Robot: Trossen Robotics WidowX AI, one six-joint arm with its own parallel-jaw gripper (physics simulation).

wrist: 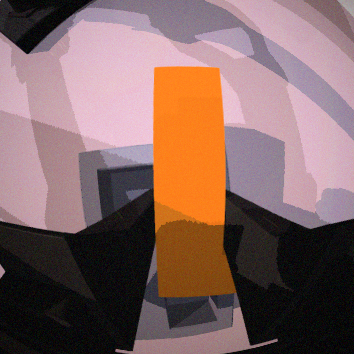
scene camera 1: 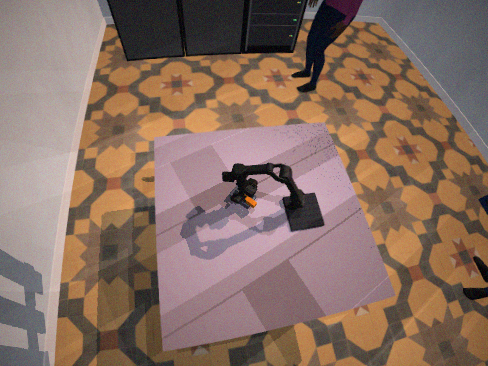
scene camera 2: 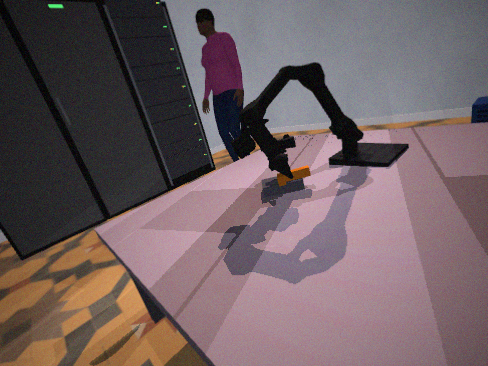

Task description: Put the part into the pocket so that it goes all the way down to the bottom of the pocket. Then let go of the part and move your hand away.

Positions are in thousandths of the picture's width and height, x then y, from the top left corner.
Scene:
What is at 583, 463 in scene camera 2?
My gripper.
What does my gripper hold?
An orange L-shaped part.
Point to a grey pocket block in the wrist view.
At 309, 504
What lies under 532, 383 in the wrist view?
An orange L-shaped part.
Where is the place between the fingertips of my gripper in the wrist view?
527, 552

